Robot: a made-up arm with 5 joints.
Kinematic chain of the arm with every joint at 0, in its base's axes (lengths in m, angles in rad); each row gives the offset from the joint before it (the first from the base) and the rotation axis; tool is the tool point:
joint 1: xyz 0 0 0.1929 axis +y
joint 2: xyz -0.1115 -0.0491 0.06 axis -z
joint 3: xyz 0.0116 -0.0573 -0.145 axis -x
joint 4: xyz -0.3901 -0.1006 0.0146 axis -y
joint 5: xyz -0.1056 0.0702 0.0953 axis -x
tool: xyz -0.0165 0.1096 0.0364
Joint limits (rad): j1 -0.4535..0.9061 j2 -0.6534..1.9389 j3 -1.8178..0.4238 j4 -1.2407..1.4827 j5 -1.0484..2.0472
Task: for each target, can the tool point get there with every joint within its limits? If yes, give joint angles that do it. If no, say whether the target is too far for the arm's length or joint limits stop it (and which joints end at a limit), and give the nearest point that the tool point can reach.
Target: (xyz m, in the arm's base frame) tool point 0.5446 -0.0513 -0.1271
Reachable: no: joint limits stop it (at a limit: joint 1, joint 2, joint 4, joint 5) | nearest point 0.1177 0.2855 0.0670 | short by 0.577 m
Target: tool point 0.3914 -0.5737 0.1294
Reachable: no: joint limits stop it (at a limit: joint 1, joint 2, joint 5) | nearest point -0.0709 -0.4130 0.0096 | short by 0.504 m
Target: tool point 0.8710 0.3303 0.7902
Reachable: no: too far | nearest point 0.1295 0.3256 0.3038 | short by 0.887 m
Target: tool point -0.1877 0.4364 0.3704
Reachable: yes | joints 0.2616 1.4545 -0.2046 -0.0265 -0.5839
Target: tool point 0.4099 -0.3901 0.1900
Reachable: no: joint limits stop it (at a limit: joint 1, joint 2, joint 5) | nearest point -0.0607 -0.3517 0.3576 | short by 0.501 m
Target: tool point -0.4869 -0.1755 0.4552
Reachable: yes | joints 0.6538 -0.3434 -1.5760 0.7966 1.6550
